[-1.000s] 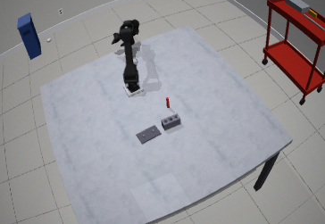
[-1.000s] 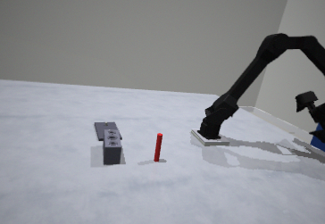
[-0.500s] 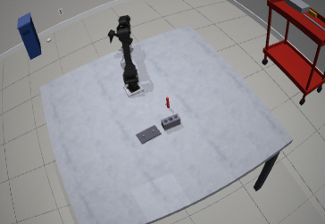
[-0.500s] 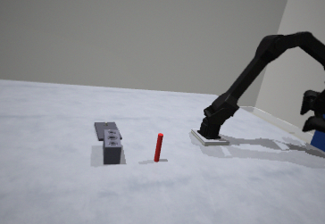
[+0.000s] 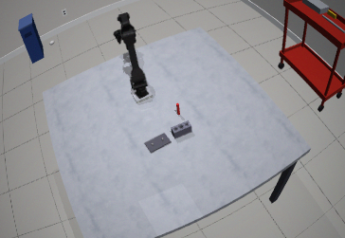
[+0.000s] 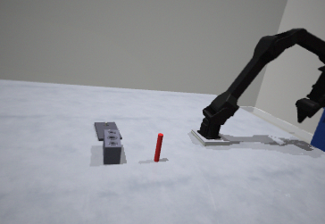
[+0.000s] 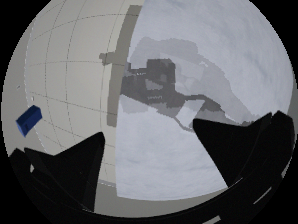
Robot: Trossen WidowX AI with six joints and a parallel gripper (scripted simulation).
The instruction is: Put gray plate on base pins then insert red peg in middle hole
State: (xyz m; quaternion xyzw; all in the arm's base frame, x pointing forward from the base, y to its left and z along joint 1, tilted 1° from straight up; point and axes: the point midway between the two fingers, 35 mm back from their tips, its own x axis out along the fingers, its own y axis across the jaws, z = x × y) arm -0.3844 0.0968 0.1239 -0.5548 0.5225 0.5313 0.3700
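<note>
Right now my gripper tip is 75 cm short of the gray plate, 6 cm to the left of it and 6 cm above it. From my gripper tip the other things lie so: red peg 64 cm ahead, 6 cm below, 1 cm to the right.
</note>
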